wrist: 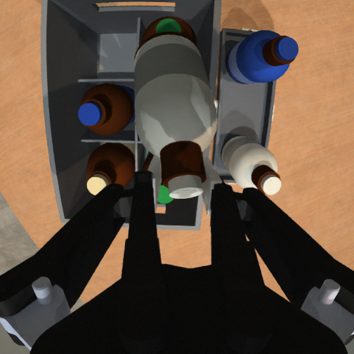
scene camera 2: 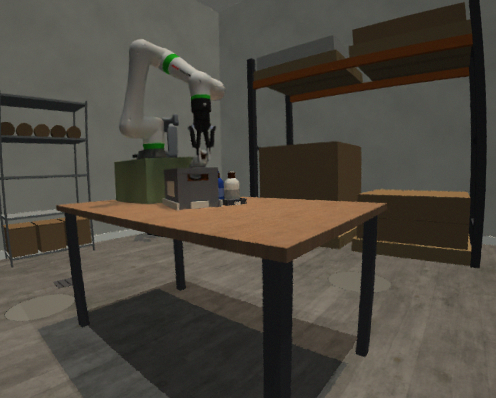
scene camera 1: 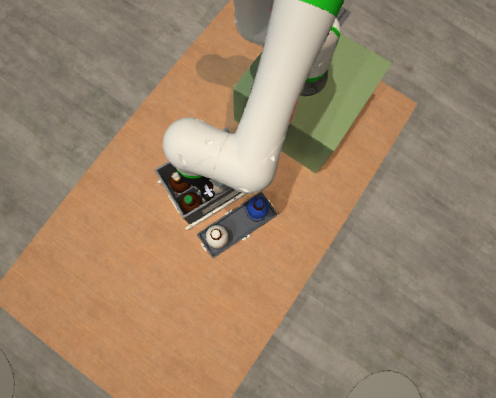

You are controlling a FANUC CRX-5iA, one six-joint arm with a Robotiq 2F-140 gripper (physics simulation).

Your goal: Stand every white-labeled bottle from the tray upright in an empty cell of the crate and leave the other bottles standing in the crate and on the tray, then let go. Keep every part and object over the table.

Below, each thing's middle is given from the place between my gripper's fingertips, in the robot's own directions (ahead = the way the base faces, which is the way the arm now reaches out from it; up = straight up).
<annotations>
I see my gripper 120 mm above the cream-capped brown bottle (wrist: 110, 162), 110 mm to the left of it and 20 mm past it. Also, from my hand: blue-capped brown bottle (wrist: 105, 108) (120 mm below, 90 mm behind, 70 mm to the right).
</annotations>
